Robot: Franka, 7 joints.
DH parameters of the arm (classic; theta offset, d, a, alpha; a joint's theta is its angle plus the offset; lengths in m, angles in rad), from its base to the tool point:
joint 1: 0 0.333 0 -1.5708
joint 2: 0 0 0 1.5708
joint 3: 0 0.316 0.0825 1.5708
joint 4: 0 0 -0.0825 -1.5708
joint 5: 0 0.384 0 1.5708
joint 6: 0 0 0.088 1.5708
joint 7: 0 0.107 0 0
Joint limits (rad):
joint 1: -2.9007..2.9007
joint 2: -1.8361..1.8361
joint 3: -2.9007..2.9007
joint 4: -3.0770..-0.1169
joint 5: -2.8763..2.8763
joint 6: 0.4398..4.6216
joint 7: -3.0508..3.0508
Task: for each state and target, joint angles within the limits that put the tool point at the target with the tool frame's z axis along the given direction. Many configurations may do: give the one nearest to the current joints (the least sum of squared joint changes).
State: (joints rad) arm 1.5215 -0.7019 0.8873 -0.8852 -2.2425 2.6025 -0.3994
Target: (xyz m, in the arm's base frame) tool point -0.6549 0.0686 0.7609 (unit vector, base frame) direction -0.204 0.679 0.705
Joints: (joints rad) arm 0.8793 -0.7902 1.5246 -1.2466 -1.5794 2.2943 -0.3994
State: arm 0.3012 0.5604 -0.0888 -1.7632 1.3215 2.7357 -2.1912
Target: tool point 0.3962 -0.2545 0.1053 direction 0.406 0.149 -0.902
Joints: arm -0.1057 0.5520 -0.3627 -2.3061 1.6562 2.6578 -2.1912
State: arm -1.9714 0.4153 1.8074 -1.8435 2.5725 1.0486 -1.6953
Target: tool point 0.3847 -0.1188 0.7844 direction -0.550 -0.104 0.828
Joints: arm -2.0469 0.6839 2.1271 -2.0644 2.5308 0.9041 -1.6953
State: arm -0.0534 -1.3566 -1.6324 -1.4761 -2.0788 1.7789 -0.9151
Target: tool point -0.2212 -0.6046 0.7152 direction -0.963 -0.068 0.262
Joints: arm 0.2692 -0.6489 -1.5646 -1.4860 -2.4991 1.4430 -0.9151
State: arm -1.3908 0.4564 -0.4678 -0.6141 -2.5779 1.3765 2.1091
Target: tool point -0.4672 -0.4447 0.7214 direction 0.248 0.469 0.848
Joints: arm -1.8782 0.6348 -0.7137 -1.1612 -2.4509 0.9907 2.1091
